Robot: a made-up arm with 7 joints.
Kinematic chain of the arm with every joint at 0, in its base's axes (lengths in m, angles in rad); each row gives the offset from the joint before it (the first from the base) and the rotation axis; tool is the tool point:
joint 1: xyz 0 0.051 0 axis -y
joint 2: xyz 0 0.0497 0 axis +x
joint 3: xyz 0 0 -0.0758 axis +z
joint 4: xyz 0 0 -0.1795 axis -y
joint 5: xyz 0 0 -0.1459 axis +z
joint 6: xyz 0 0 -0.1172 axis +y
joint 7: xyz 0 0 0 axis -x
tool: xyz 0 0 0
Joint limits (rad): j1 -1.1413..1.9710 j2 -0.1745..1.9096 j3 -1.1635..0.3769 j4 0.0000..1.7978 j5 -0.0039..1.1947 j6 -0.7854..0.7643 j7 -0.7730..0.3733
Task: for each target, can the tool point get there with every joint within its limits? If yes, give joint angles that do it. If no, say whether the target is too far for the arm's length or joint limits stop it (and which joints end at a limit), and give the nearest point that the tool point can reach.
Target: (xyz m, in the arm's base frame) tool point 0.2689 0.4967 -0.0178
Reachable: yes | joints 0.8533 1.2734 -0.4980 0.7852 0.2347 -0.0805 0.1288
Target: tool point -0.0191 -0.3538 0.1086
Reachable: no: joint limits stop it (at a limit: joint 1, joint 2, joint 3, joint 4) | nearest point 0.1006 -0.1651 0.1528 | short by 0.228 m
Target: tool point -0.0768 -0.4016 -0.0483
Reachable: no: joint limits stop it (at a limit: joint 1, joint 2, joint 3) | nearest point -0.1069 -0.1698 -0.1618 | short by 0.260 m
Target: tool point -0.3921 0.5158 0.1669
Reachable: no: too far | nearest point -0.2655 0.4616 0.1130 | short by 0.148 m
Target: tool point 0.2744 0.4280 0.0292
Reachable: yes | joints 0.7259 1.3881 -0.4121 1.1987 0.1880 -0.0400 0.2757
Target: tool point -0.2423 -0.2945 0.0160
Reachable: no: joint limits stop it (at a limit: joint 1, joint 2, joint 3) | nearest point -0.1674 -0.1846 -0.1909 | short by 0.246 m
